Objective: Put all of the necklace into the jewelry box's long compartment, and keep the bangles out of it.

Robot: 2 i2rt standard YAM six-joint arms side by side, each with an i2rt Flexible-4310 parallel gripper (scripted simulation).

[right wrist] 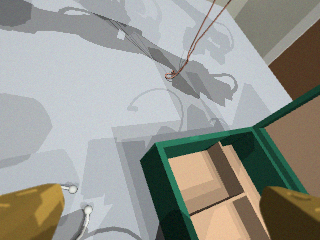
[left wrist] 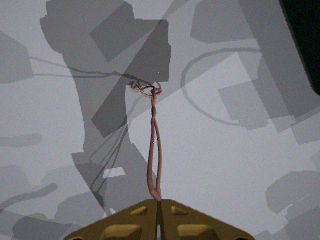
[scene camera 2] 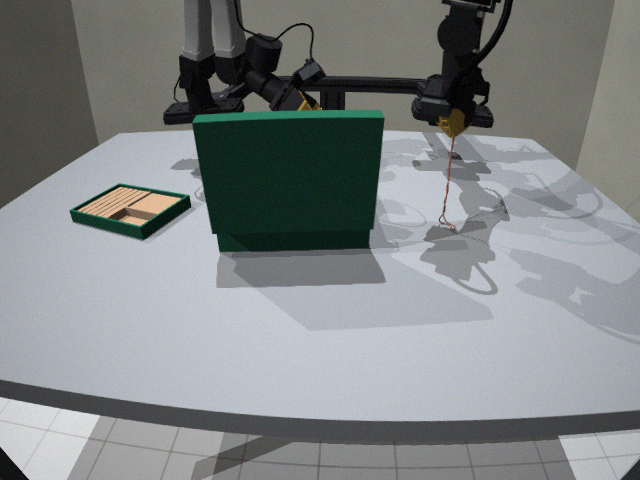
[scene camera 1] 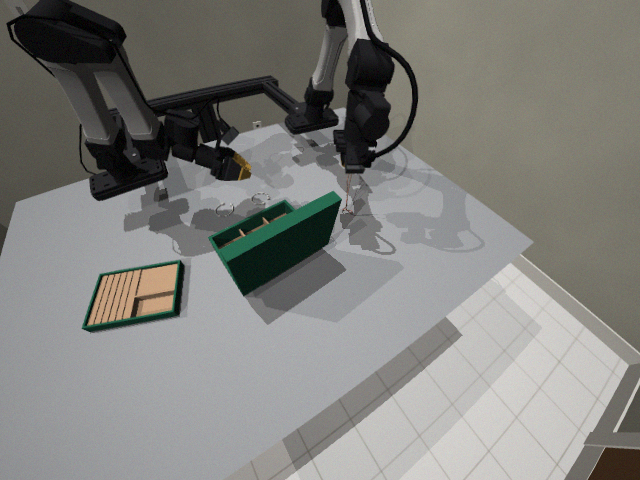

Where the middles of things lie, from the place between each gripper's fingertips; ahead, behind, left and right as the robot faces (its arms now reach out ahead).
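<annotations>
Relative to the green jewelry box [scene camera 2: 276,180], my left hand is 20 mm short of it, 280 mm to the left of it and 60 mm above it.
My right gripper [scene camera 1: 250,171] is 40 mm to the left of the green jewelry box, 190 mm short of it and 40 mm above it.
</annotations>
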